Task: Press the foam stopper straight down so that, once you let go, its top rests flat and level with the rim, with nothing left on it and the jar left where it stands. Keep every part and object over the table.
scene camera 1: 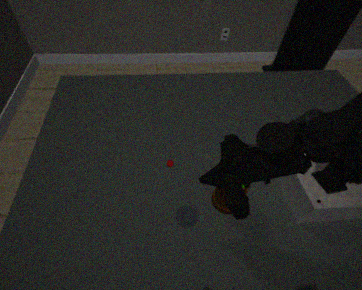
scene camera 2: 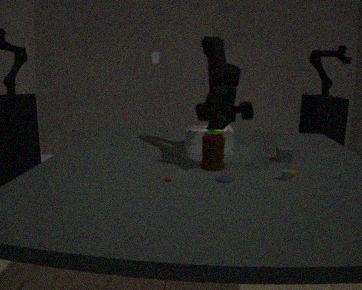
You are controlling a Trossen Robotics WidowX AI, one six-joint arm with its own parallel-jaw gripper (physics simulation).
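An orange-brown jar (scene camera 1: 218,202) (scene camera 2: 213,154) stands upright. The foam stopper's green top (scene camera 2: 215,132) shows above a magenta band at the jar's mouth; whether it is level with the rim is too small and dark to tell. In scene camera 1 the arm hides most of the stopper, with a green speck showing. My gripper (scene camera 1: 202,179) (scene camera 2: 216,128) is shut and empty. In scene camera 2 its tips appear just above the stopper; in scene camera 1 they point left, past the jar's top. Contact with the stopper cannot be told.
A small red disc (scene camera 1: 170,163) (scene camera 2: 168,179) and a flat grey disc (scene camera 1: 187,216) (scene camera 2: 225,178) lie on the table (scene camera 1: 115,120) (scene camera 2: 150,225). A grey block (scene camera 2: 284,154), a small grey cylinder (scene camera 2: 286,175) and an orange piece (scene camera 2: 293,173) are at the right.
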